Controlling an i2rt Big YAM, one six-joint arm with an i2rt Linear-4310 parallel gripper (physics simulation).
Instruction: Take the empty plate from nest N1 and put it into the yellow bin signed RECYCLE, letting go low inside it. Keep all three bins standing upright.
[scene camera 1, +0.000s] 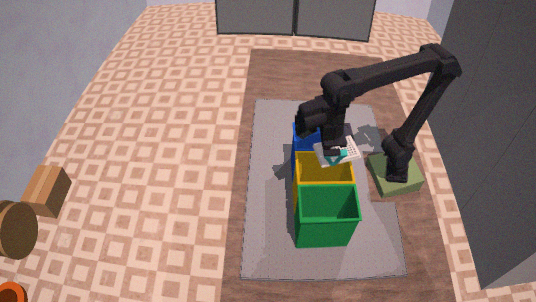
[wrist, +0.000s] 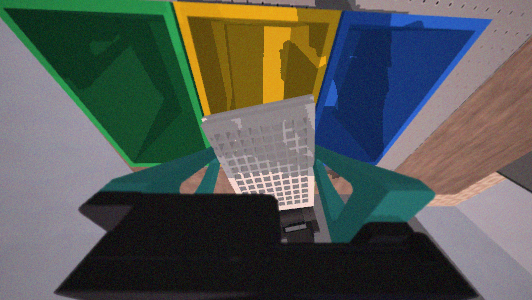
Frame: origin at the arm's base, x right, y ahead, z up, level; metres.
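Seen in the pictures: gripper, fingertip midpoint: (scene camera 1: 330, 153) (wrist: 266, 150); arm's base, origin of the base link: (scene camera 1: 397, 169).
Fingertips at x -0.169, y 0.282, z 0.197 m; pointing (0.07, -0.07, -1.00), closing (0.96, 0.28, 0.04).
Offsets run from my fingertips to a thing's middle. Level surfaces: height alone.
The white gridded plate @[dy -0.018, dx +0.009, dz +0.007 m] (scene camera 1: 353, 147) (wrist: 270, 150) is held between the teal fingers of my gripper (scene camera 1: 336, 157) (wrist: 266, 150), which is shut on its two sides. The plate is above the bin rims, over the yellow bin @[dy +0.008, dx -0.008, dz -0.144 m] (scene camera 1: 325, 172) (wrist: 274, 62), and covers the near part of its opening in the wrist view. The blue bin @[dy +0.041, dx +0.120, dz -0.144 m] (scene camera 1: 301, 142) (wrist: 370, 75) and the green bin @[dy -0.025, dx -0.137, dz -0.144 m] (scene camera 1: 327, 233) (wrist: 120, 80) stand on either side of the yellow one. All three stand upright. The RECYCLE sign does not show. Nest N1 cannot be made out.
The bins stand in a row on a grey perforated board @[dz -0.233 m] (scene camera 1: 262, 225) on the brown wooden table @[dz -0.246 m] (scene camera 1: 285, 75). The arm's base stands on an olive block (scene camera 1: 412, 186) to the right. Dark grey panels (scene camera 1: 492, 150) rise beyond it. A cardboard box (scene camera 1: 56, 192) is far left.
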